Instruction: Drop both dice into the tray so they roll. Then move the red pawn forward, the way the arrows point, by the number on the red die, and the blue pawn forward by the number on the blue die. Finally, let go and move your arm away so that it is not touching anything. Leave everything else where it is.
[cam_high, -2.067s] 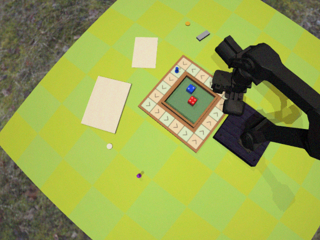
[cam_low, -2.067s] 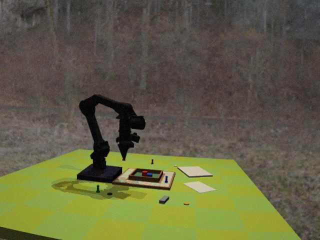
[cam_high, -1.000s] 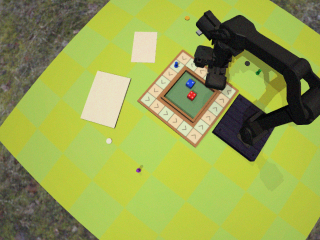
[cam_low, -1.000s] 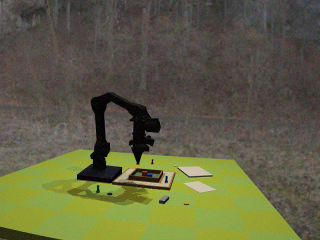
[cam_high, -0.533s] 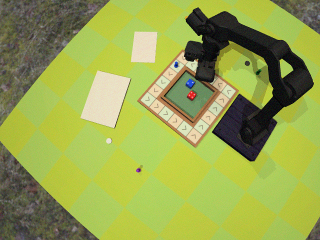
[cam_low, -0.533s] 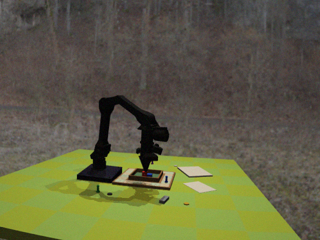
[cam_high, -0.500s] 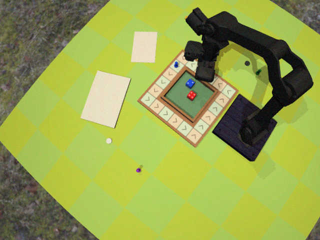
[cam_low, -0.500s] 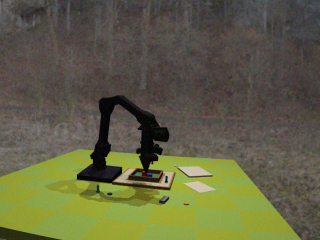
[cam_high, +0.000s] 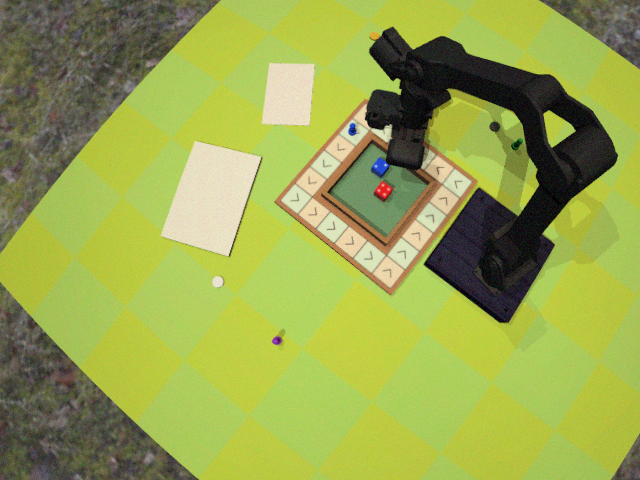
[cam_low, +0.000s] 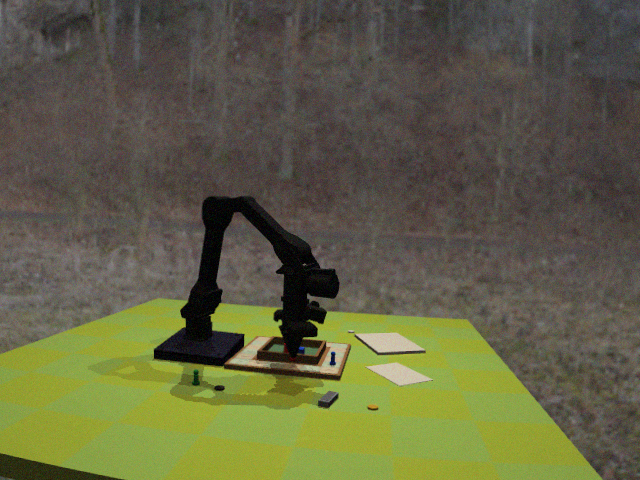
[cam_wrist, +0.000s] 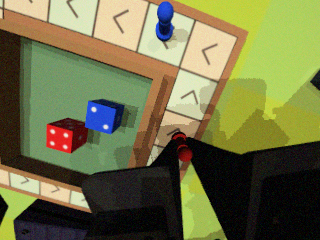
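My gripper tip is 10 mm below the red pawn. The rest, counted from my gripper tip: blue die: 10 mm behind, 80 mm to the left, 10 mm below; then blue pawn: 90 mm ahead, 60 mm to the left, 10 mm below; then red die: 50 mm behind, 110 mm to the left, 10 mm below.
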